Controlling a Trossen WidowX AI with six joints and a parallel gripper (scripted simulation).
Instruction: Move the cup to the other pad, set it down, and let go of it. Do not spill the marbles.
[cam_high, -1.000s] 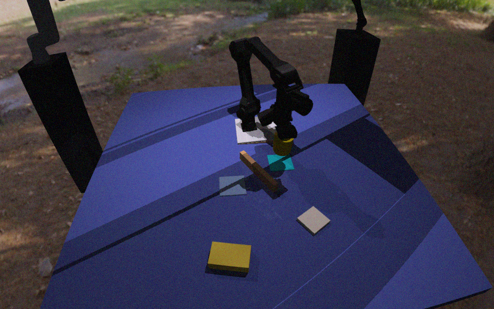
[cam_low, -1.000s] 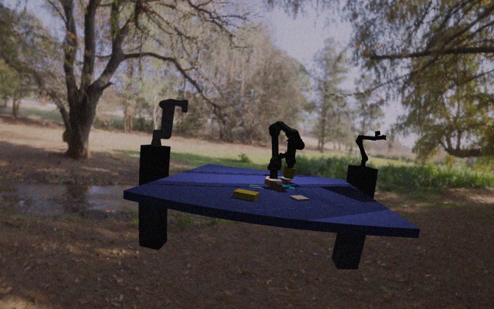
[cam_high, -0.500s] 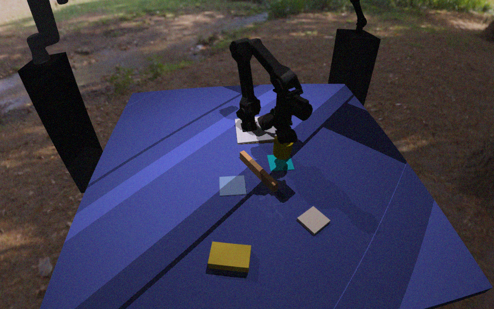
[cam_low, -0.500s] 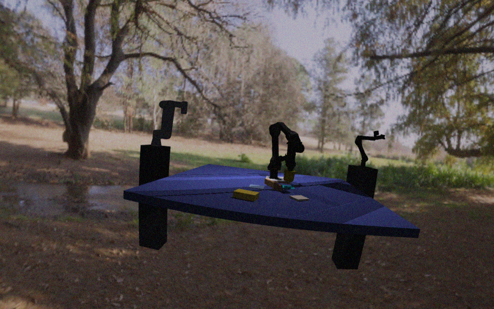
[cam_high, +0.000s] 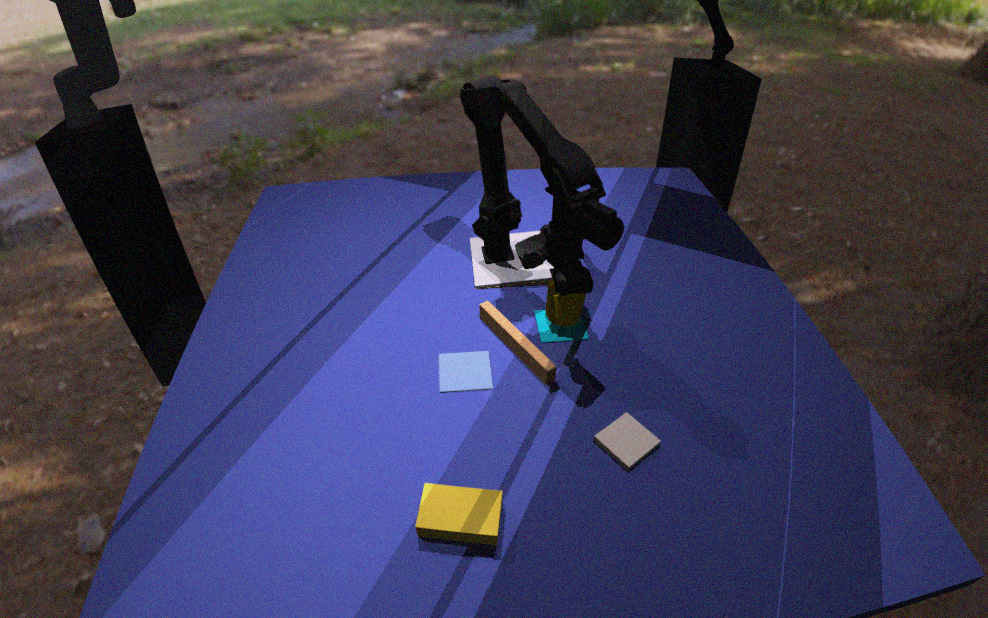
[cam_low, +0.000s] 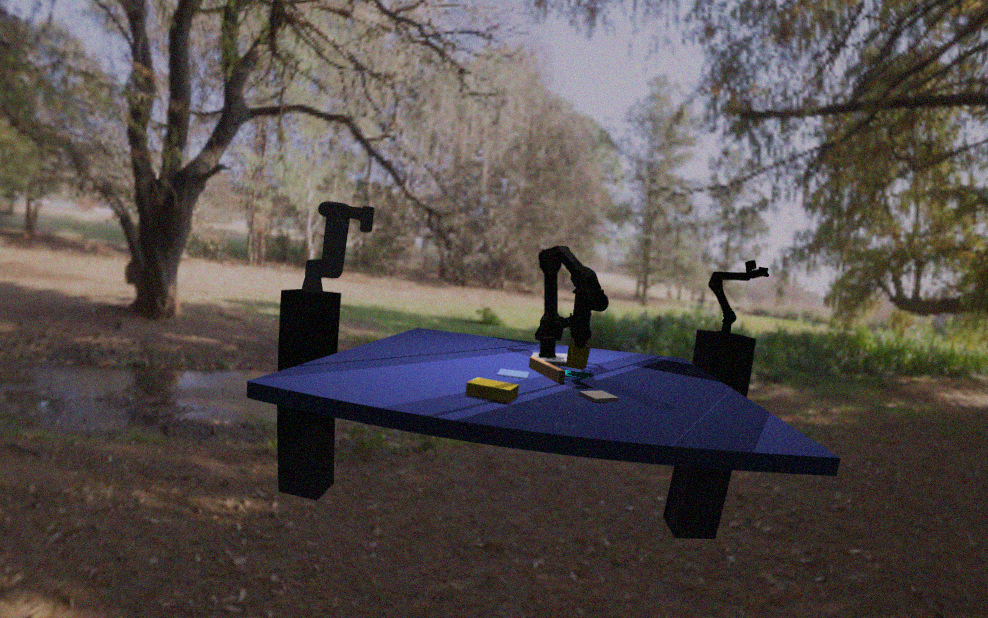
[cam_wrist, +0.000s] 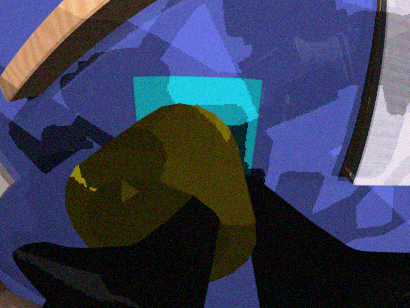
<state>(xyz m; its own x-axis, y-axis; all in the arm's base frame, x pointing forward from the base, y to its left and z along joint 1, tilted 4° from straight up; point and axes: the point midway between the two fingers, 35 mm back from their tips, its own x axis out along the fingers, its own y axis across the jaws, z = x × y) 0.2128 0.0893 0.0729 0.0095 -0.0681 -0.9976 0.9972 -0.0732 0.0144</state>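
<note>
Right now my gripper tip is 3 cm short of the cyan pad and 7 cm above it. Also, from my gripper tip: pale grey-blue pad 11 cm ahead, 20 cm to the right, 7 cm below; then wooden bar 7 cm ahead, 10 cm to the right, 5 cm below; then yellow cup 2 cm ahead.
</note>
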